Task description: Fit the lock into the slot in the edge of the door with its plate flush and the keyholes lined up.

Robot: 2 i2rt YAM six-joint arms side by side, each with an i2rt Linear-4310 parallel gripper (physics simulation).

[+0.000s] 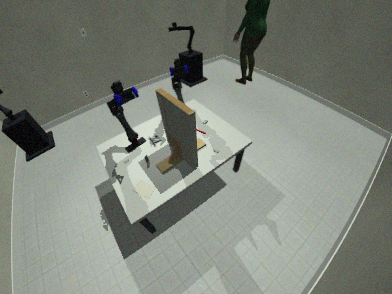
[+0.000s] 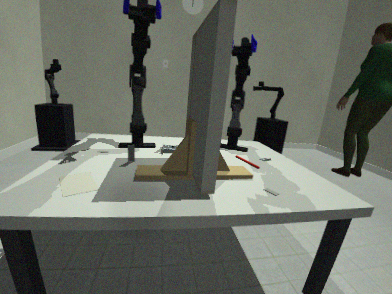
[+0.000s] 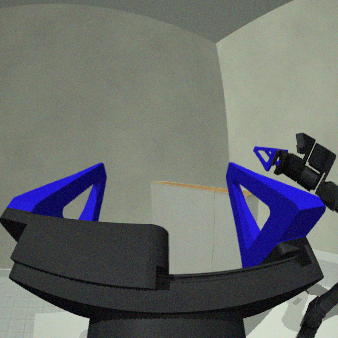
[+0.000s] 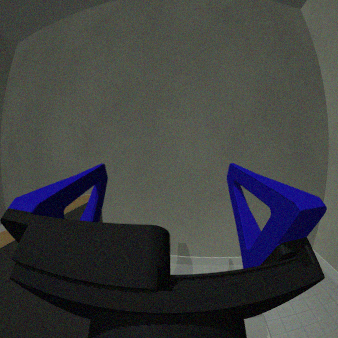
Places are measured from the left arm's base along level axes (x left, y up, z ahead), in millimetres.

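Pixels of known places: left gripper, fingertip midpoint: [image 1: 178,68] [image 2: 241,35] [image 3: 165,169]; right gripper, fingertip midpoint: [image 1: 129,94] [image 3: 259,148] [image 4: 166,170]; left arm's base at its link origin: [image 2: 231,148]; right arm's base at its link origin: [image 1: 135,144] [image 2: 137,145] [image 3: 306,332].
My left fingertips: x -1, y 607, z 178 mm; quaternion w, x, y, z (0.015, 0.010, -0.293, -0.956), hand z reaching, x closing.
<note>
For each thing: its top centre in the pictures, then the offset to it from my left fingertips.
- door at its top centre: [image 4: 44,217] [image 3: 189,185] [image 2: 209,22] [image 1: 173,99] dz +328, dx -64, dy -55 mm
- small silver metal piece at its top centre: [image 2: 169,146] [image 1: 155,138] dz +102, dx -295, dy -581 mm
- grey upright block at its top centre: [image 2: 131,144] [image 1: 145,155] dz +345, dx -363, dy -531 mm
- red rod at its top centre: [image 2: 246,161] [image 1: 197,129] dz +49, dx +115, dy -601 mm
- flat grey piece at its top centre: [image 2: 271,191] dz +337, dx +231, dy -605 mm
- small silvery item at its top centre: [image 2: 265,157] [image 1: 205,121] dz -56, dx +208, dy -597 mm
- cream sheet at its top centre: [image 2: 77,182] [image 1: 144,189] dz +605, dx -381, dy -606 mm
The door [image 1: 182,132] [image 2: 207,110] [image 3: 185,215] stands upright as a tall grey slab with a wood-coloured top edge, held in a wooden stand [image 1: 163,166] [image 2: 150,173]. A small silver metal piece [image 1: 156,140] [image 2: 170,148] and a grey upright block [image 1: 147,161] [image 2: 131,153] stand on the table; which is the lock is too small to tell. The slot cannot be made out. My left gripper [image 1: 179,69] [image 2: 243,44] [image 3: 165,169] is open, empty and raised high behind the door. My right gripper [image 1: 127,95] [image 2: 142,7] [image 4: 166,170] is open, empty and high above the table.
A red rod [image 1: 200,131] [image 2: 247,161], a flat grey piece [image 2: 271,191] and a small silvery item [image 1: 205,122] [image 2: 265,159] lie right of the door. A cream sheet [image 1: 145,189] [image 2: 77,184] lies at the table's front left. A person [image 1: 254,37] [image 2: 365,95] stands beyond the table.
</note>
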